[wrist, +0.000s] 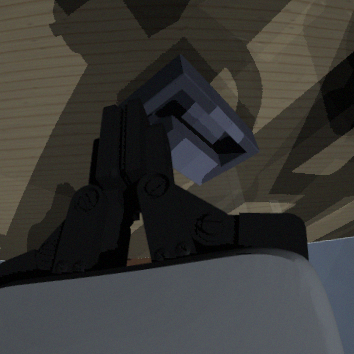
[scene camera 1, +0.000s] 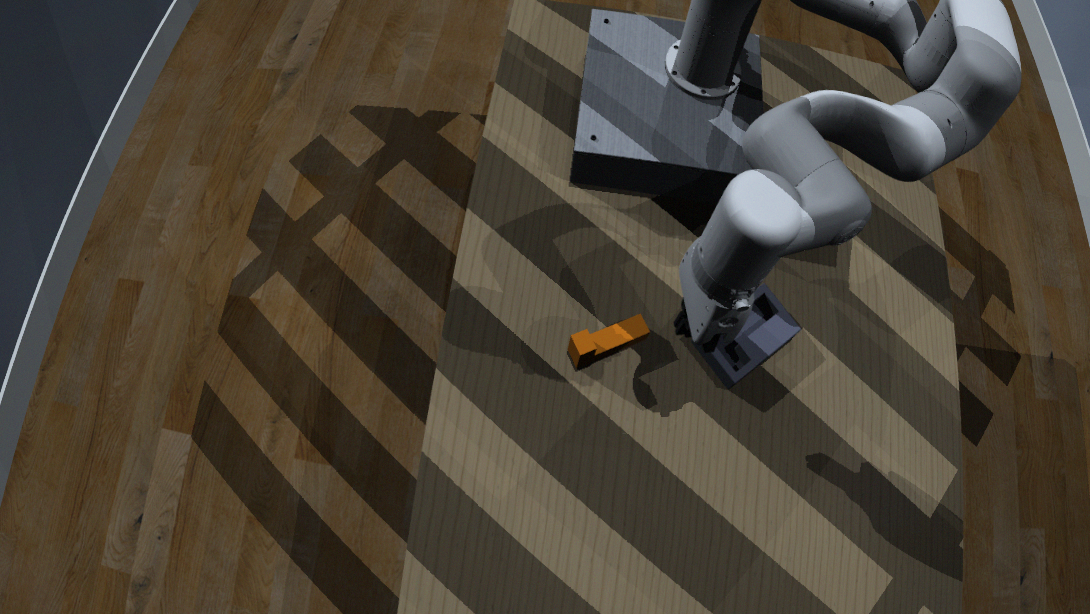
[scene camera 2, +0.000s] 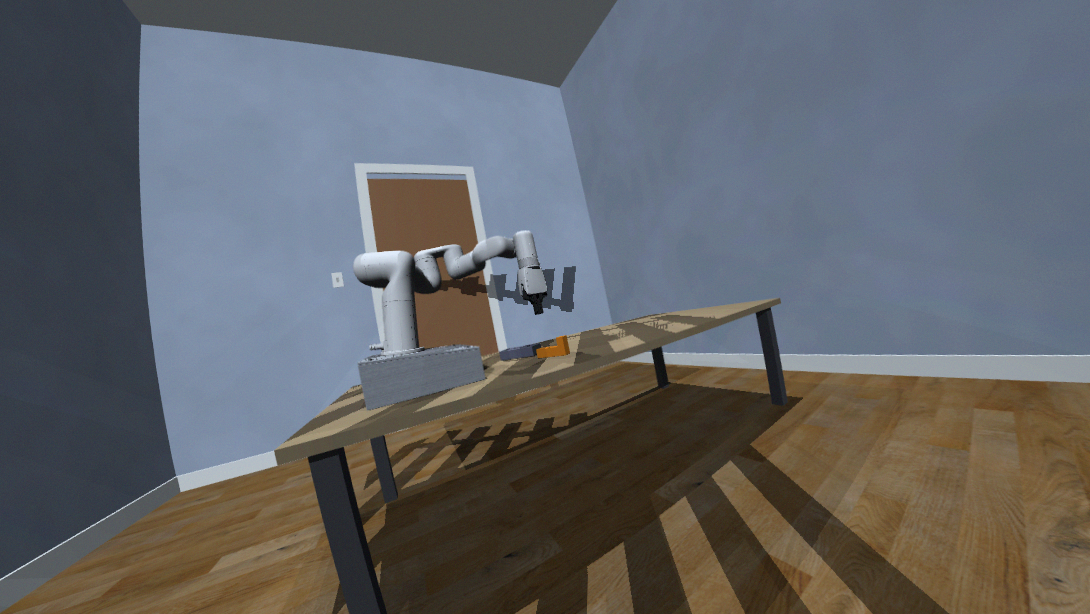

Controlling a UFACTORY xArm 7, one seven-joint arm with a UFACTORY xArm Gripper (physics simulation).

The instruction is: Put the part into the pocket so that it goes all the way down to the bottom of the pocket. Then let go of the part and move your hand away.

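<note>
The orange part, a bar with a raised block at one end, lies on the table beside the blue-grey pocket block, apart from it. The part does not show in the wrist view. The pocket shows as a dark recess in the block's top, with no orange in it; the arm hides some of it in scene camera 1. My gripper is shut with nothing between its fingers. It hangs above the table near the pocket block, and its fingers overlap one side of the block in the wrist view.
The arm's metal base box stands on the wooden table, behind the part and pocket block in scene camera 1. Striped shadows cross the table. A door is in the wall beyond.
</note>
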